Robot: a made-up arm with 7 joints. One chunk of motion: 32 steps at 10 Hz.
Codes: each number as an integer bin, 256 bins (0 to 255) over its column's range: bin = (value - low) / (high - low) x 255, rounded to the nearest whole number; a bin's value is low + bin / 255 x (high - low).
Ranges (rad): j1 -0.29..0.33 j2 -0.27..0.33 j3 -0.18..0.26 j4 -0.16..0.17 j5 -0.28..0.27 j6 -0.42..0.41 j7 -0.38..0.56
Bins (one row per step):
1: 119 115 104 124 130 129 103
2: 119 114 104 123 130 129 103
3: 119 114 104 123 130 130 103
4: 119 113 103 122 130 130 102
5: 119 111 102 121 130 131 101
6: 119 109 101 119 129 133 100
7: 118 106 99 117 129 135 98
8: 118 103 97 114 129 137 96
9: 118 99 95 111 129 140 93
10: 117 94 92 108 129 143 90
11: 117 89 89 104 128 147 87
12: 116 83 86 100 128 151 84
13: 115 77 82 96 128 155 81
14: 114 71 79 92 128 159 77
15: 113 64 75 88 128 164 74
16: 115 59 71 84 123 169 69
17: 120 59 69 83 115 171 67
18: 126 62 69 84 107 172 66
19: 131 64 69 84 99 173 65
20: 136 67 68 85 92 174 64
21: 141 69 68 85 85 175 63
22: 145 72 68 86 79 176 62
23: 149 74 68 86 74 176 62
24: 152 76 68 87 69 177 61
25: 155 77 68 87 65 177 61
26: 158 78 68 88 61 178 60
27: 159 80 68 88 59 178 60
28: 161 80 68 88 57 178 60
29: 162 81 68 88 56 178 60
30: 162 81 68 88 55 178 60
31: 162 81 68 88 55 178 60
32: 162 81 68 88 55 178 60
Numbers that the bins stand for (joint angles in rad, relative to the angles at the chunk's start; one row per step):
1: -0.0007 0.0006 -0.0005 0.0005 0.0004 -0.0001 -0.0003
2: -0.0007 -0.0018 -0.0005 -0.0008 0.0004 -0.0001 -0.0003
3: -0.0007 -0.0018 -0.0005 -0.0008 0.0004 0.0031 -0.0003
4: -0.0007 -0.0041 -0.0023 -0.0021 0.0004 0.0031 -0.0040
5: -0.0007 -0.0088 -0.0040 -0.0034 0.0004 0.0064 -0.0077
6: -0.0007 -0.0135 -0.0057 -0.0060 -0.0018 0.0129 -0.0114
7: -0.0031 -0.0206 -0.0092 -0.0086 -0.0018 0.0194 -0.0187
8: -0.0031 -0.0276 -0.0126 -0.0125 -0.0018 0.0259 -0.0261
9: -0.0031 -0.0371 -0.0161 -0.0164 -0.0018 0.0357 -0.0372
10: -0.0055 -0.0488 -0.0213 -0.0202 -0.0018 0.0455 -0.0482
11: -0.0055 -0.0606 -0.0264 -0.0254 -0.0039 0.0585 -0.0593
12: -0.0080 -0.0747 -0.0316 -0.0306 -0.0039 0.0715 -0.0704
13: -0.0104 -0.0888 -0.0385 -0.0358 -0.0039 0.0845 -0.0814
14: -0.0128 -0.1029 -0.0437 -0.0409 -0.0039 0.0975 -0.0962
15: -0.0153 -0.1194 -0.0506 -0.0461 -0.0039 0.1138 -0.1072
16: -0.0104 -0.1312 -0.0575 -0.0513 -0.0147 0.1301 -0.1256
17: 0.0018 -0.1312 -0.0609 -0.0526 -0.0320 0.1366 -0.1330
18: 0.0164 -0.1241 -0.0609 -0.0513 -0.0492 0.1398 -0.1367
19: 0.0285 -0.1194 -0.0609 -0.0513 -0.0665 0.1431 -0.1404
20: 0.0407 -0.1124 -0.0627 -0.0500 -0.0816 0.1464 -0.1441
21: 0.0528 -0.1076 -0.0627 -0.0500 -0.0967 0.1496 -0.1478
22: 0.0625 -0.1006 -0.0627 -0.0487 -0.1096 0.1529 -0.1515
23: 0.0723 -0.0959 -0.0627 -0.0487 -0.1204 0.1529 -0.1515
24: 0.0796 -0.0912 -0.0627 -0.0474 -0.1312 0.1561 -0.1551
25: 0.0869 -0.0888 -0.0627 -0.0474 -0.1398 0.1561 -0.1551
26: 0.0942 -0.0865 -0.0627 -0.0461 -0.1484 0.1594 -0.1588
27: 0.0966 -0.0818 -0.0627 -0.0461 -0.1527 0.1594 -0.1588
28: 0.1015 -0.0818 -0.0627 -0.0461 -0.1571 0.1594 -0.1588
29: 0.1039 -0.0794 -0.0627 -0.0461 -0.1592 0.1594 -0.1588
30: 0.1039 -0.0794 -0.0627 -0.0461 -0.1614 0.1594 -0.1588
31: 0.1039 -0.0794 -0.0627 -0.0461 -0.1614 0.1594 -0.1588
32: 0.1039 -0.0794 -0.0627 -0.0461 -0.1614 0.1594 -0.1588

